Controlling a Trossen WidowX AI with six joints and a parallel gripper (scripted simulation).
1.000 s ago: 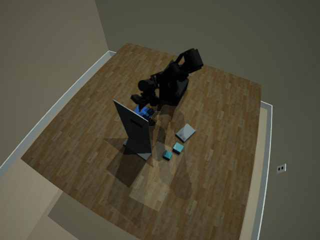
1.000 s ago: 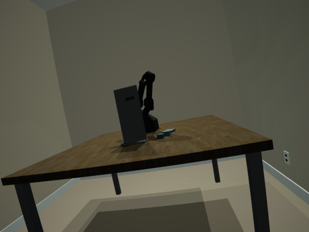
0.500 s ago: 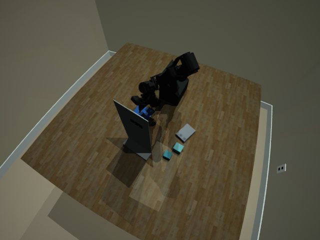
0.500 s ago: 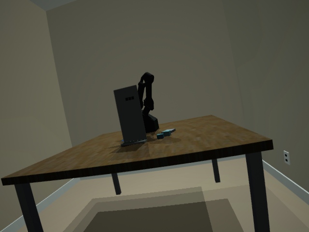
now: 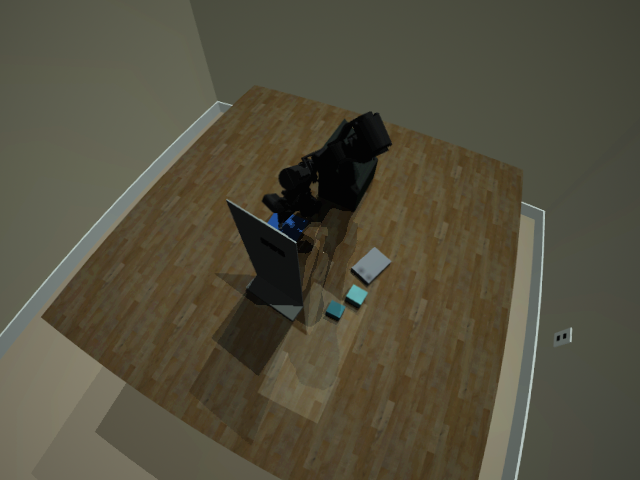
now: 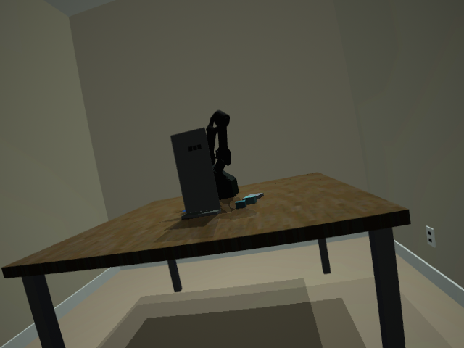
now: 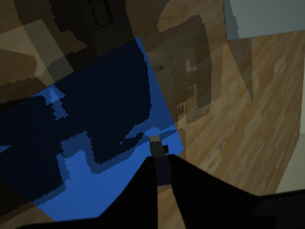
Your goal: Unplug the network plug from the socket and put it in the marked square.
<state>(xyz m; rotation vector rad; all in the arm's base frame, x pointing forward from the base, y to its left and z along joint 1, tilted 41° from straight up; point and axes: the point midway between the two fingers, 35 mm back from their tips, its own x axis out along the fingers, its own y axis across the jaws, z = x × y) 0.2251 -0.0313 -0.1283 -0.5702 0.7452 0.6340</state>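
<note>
The blue marked square lies 40 mm below my gripper tip and 10 mm behind it. Also, from my gripper tip: upright panel 200 mm ahead, 130 mm above, 100 mm to the left; flat grey tile 310 mm to the left, 30 mm below, 10 mm ahead; network plug right at my gripper tip.
</note>
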